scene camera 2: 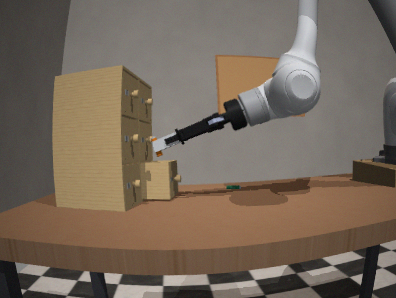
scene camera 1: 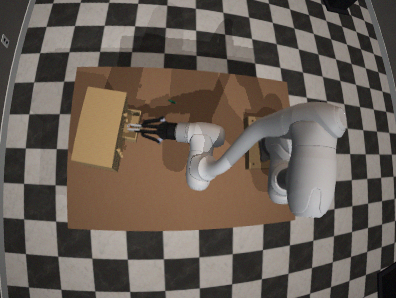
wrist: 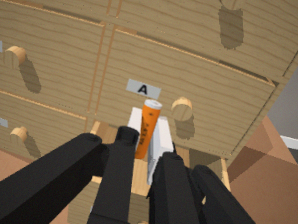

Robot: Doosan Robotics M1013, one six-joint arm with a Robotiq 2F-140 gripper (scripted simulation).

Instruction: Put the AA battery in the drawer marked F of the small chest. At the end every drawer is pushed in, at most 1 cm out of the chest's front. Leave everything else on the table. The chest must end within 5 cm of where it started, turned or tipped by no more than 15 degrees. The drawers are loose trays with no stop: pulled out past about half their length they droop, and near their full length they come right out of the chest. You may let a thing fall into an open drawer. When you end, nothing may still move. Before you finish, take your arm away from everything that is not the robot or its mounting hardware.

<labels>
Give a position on a small wooden chest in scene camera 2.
87, 106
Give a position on a small wooden chest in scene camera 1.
96, 136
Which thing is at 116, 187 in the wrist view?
My gripper.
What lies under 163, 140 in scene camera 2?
My gripper.
</labels>
